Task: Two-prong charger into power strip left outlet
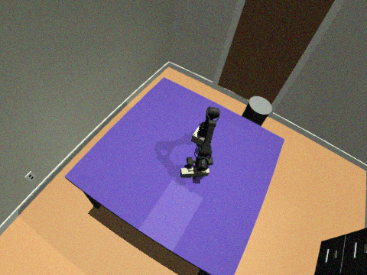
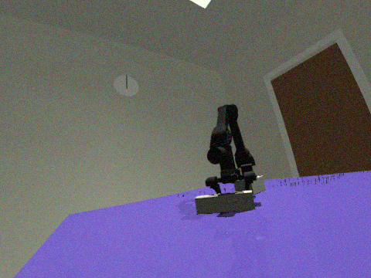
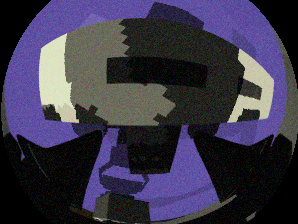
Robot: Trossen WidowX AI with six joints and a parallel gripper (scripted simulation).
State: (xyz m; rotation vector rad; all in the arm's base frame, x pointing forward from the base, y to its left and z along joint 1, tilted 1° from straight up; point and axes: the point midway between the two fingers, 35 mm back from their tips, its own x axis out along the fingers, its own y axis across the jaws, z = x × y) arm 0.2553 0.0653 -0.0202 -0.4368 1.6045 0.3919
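The charger is 20 mm ahead of my gripper tip, 10 mm to the left of it and 10 mm above it.
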